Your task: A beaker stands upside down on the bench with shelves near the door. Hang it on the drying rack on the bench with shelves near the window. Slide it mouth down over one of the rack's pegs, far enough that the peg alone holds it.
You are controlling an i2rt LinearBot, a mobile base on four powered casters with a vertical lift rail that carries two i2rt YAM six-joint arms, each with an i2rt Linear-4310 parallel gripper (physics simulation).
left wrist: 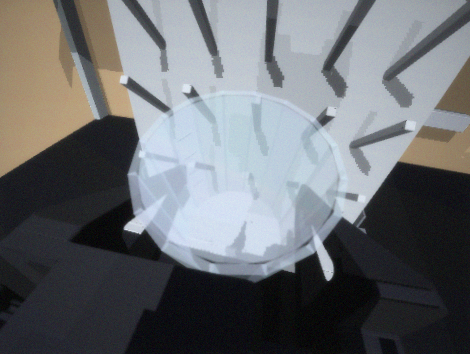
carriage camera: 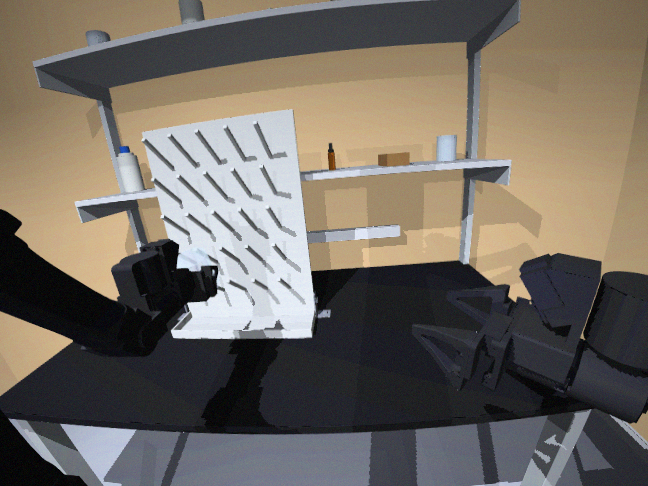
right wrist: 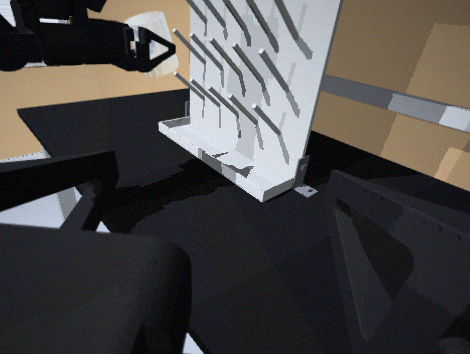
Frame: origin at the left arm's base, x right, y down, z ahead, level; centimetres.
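Seen in the pictures: left gripper, fingertip midpoint: (left wrist: 241,182) (carriage camera: 202,269) (right wrist: 164,46); right gripper, fingertip midpoint: (carriage camera: 431,310) (right wrist: 222,172).
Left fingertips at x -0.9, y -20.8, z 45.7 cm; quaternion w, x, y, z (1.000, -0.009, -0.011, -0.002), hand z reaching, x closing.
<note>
Offsets run from my left fingertips to a thing's top centre. "spot": to the spot under its first point. Level surfaces: height alone.
The clear beaker @[dx +0.0, dy -5.7, dz -2.4 cm] (carriage camera: 196,257) (left wrist: 240,190) (right wrist: 150,22) is between the fingers of my left gripper (carriage camera: 213,278) (left wrist: 241,182) (right wrist: 164,46), which is shut on it. It is slightly tilted, in front of the lower left part of the white drying rack (carriage camera: 282,125) (left wrist: 300,20) (right wrist: 322,20). Pegs show through its wall in the left wrist view. In the right wrist view it is beside the tips of the leftmost pegs, and no peg is seen entering it. Which end is its mouth is hard to tell. My right gripper (carriage camera: 432,311) (right wrist: 222,172) is open and empty, right of the rack.
The rack stands on the black bench @[dy +28.0 cm] (carriage camera: 366,376) and has a tray lip along its foot. Behind it, a shelf @[dy -17.3 cm] (carriage camera: 355,171) bears an amber bottle @[spot: dx +31.9, dy -21.7, dz +39.7 cm] (carriage camera: 331,158), a brown box @[spot: dx +51.8, dy -19.8, dz +33.4 cm] (carriage camera: 393,159) and a pale cylinder @[spot: dx +73.3, dy -22.2, dz +43.4 cm] (carriage camera: 446,148). A blue-capped white bottle @[spot: dx -46.9, dy -25.6, dz +42.9 cm] (carriage camera: 130,171) stands left of the rack.
</note>
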